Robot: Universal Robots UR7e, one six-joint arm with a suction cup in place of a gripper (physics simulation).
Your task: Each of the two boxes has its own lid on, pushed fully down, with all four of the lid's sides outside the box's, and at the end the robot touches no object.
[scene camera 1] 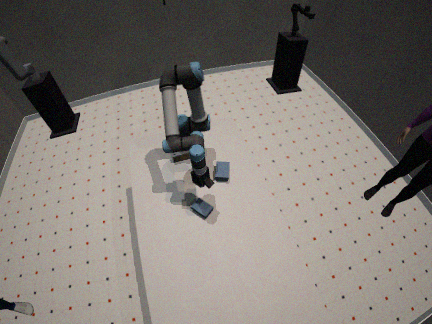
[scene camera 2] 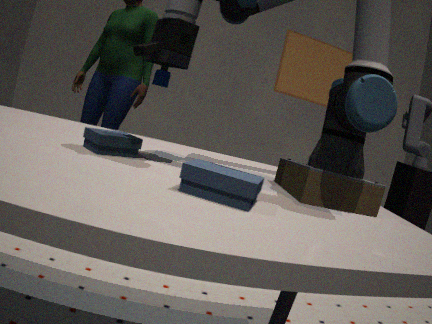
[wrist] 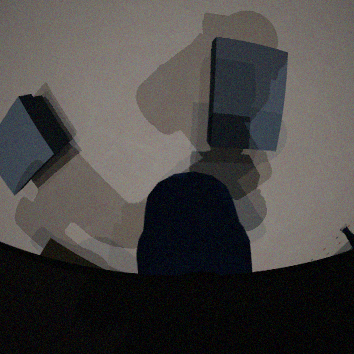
Observation:
I see my suction cup [wrist: 190,223], a blue-grey lid [scene camera 2: 223,178], a blue-grey lid [scene camera 2: 103,137] and a blue box [scene camera 2: 225,198].

